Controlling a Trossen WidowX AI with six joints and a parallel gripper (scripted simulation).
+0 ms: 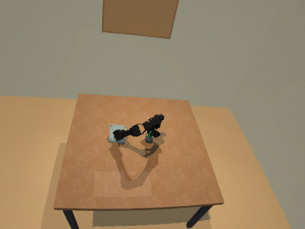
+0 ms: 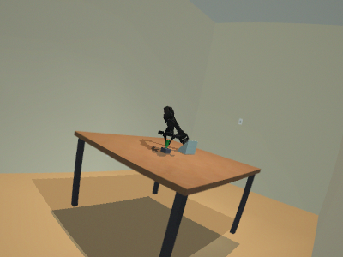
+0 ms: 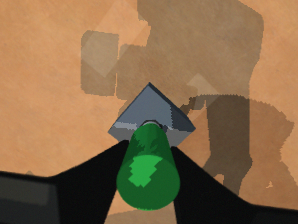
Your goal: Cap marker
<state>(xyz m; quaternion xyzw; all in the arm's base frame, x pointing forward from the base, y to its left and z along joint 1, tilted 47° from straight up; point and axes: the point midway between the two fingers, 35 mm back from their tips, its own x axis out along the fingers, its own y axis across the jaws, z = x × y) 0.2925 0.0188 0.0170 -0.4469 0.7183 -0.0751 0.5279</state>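
The marker cap is 1 cm above my gripper tip. Also, from my gripper tip: holder block (5 cm below).
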